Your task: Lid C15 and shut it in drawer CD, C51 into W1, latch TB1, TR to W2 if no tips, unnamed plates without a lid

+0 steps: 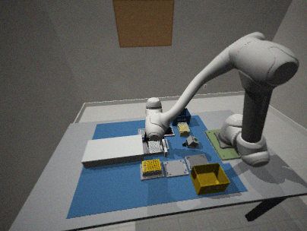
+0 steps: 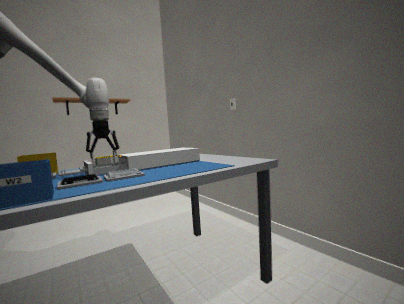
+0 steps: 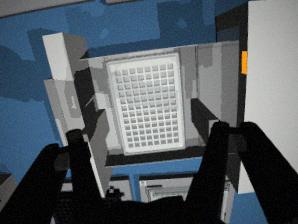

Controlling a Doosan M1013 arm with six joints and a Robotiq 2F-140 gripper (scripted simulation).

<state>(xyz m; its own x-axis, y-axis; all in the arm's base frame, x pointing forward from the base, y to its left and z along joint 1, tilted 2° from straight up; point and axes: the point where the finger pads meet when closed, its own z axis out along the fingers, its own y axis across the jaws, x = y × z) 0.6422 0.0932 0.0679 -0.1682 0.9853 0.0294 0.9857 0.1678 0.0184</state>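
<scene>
My hand is 50 mm above the plate lid. Also, from my hand: white cooler CD 170 mm ahead, 40 mm below, 30 mm to the left; then drawer 50 mm below, 40 mm ahead, 10 mm to the left; then white plate 50 mm below.
</scene>
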